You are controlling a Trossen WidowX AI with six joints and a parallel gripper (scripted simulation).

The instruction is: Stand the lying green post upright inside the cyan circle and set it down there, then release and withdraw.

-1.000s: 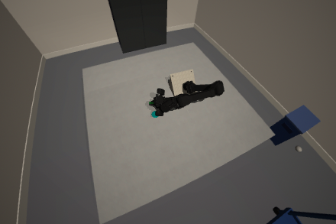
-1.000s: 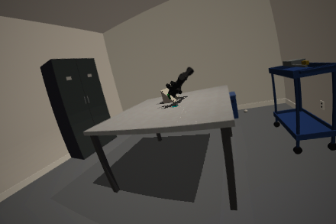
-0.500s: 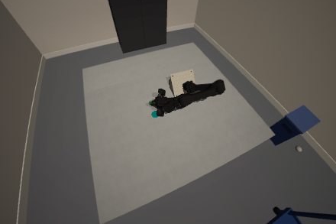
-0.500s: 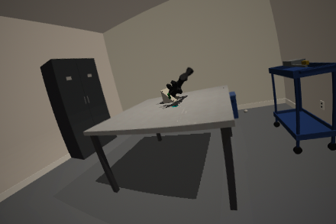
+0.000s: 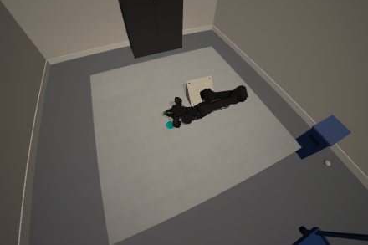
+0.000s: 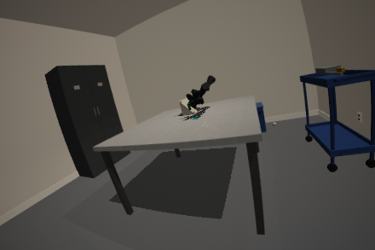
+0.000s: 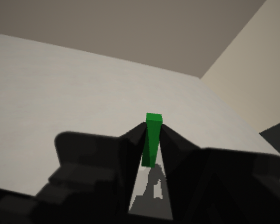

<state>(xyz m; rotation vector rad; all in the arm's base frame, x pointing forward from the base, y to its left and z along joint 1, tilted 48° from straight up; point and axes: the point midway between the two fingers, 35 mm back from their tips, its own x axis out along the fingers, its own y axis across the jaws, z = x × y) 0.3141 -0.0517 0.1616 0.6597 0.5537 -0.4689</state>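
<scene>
The cyan circle is 14 cm below my gripper tip, 2 cm to the left of it and 1 cm behind it. The rest, counted from my gripper tip: green post (2 cm below, 1 cm behind).
</scene>
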